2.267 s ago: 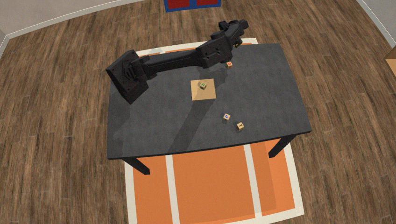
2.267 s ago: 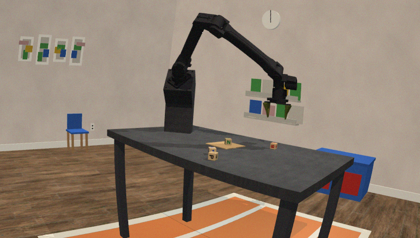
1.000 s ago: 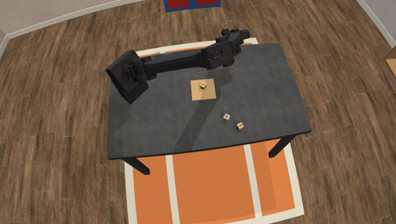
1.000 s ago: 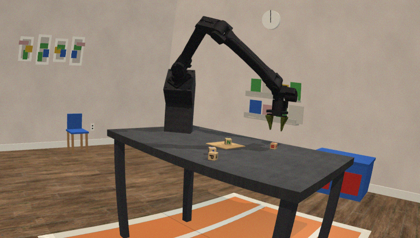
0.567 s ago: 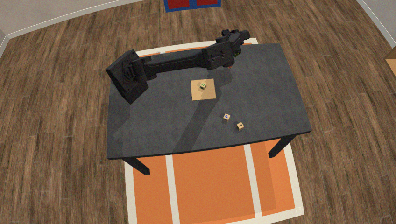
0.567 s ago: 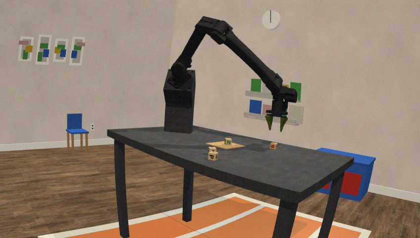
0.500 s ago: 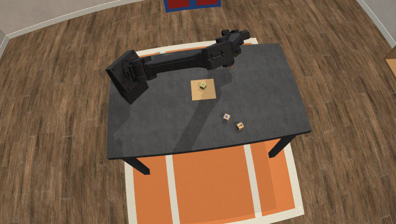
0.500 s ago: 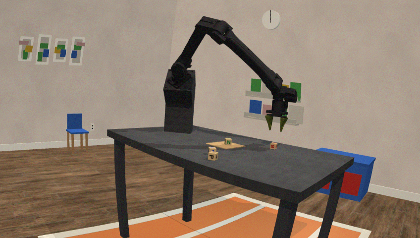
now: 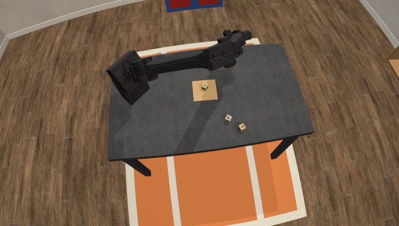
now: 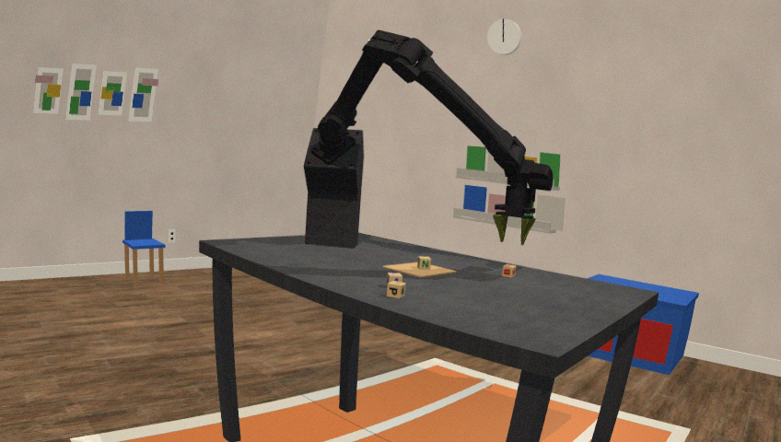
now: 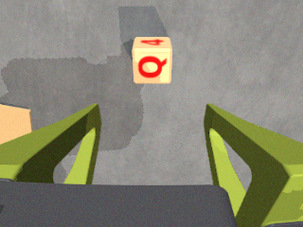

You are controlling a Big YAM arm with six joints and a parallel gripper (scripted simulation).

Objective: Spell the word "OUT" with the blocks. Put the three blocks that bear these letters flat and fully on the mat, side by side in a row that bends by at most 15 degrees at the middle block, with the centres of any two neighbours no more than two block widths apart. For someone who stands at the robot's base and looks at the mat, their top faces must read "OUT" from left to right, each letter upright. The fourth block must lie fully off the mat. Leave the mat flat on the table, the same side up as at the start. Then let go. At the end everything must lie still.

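Now: the O block 8 cm below my hand. The rest, counted from my hand: green-lettered block 22 cm behind, 8 cm to the right, 8 cm below; then P block 32 cm to the right, 18 cm behind, 8 cm below; then tan mat 22 cm behind, 10 cm below, 9 cm to the right.
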